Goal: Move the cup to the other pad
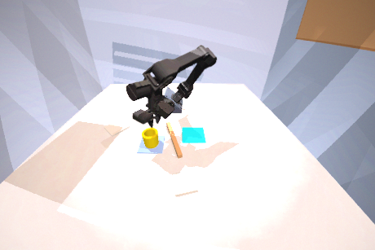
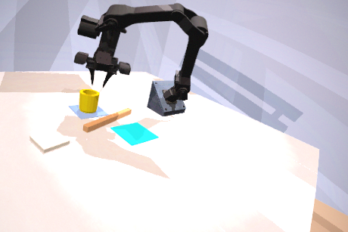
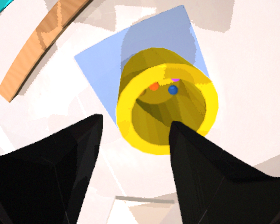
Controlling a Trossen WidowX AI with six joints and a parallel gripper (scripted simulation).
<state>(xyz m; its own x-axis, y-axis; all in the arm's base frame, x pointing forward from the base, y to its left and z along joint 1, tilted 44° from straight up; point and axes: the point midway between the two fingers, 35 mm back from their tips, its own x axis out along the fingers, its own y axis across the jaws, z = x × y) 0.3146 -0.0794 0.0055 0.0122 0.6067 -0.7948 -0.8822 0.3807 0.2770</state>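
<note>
The yellow cup is 60 mm below my gripper tip, 20 mm to the right of it and 10 mm ahead of it. Round my gripper tip: blue marble: 80 mm below, 30 mm to the right, 30 mm ahead; then wooden bar: 100 mm below, 80 mm to the left, 20 mm behind; then pale blue pad: 110 mm below, 20 mm to the right, 20 mm ahead.
</note>
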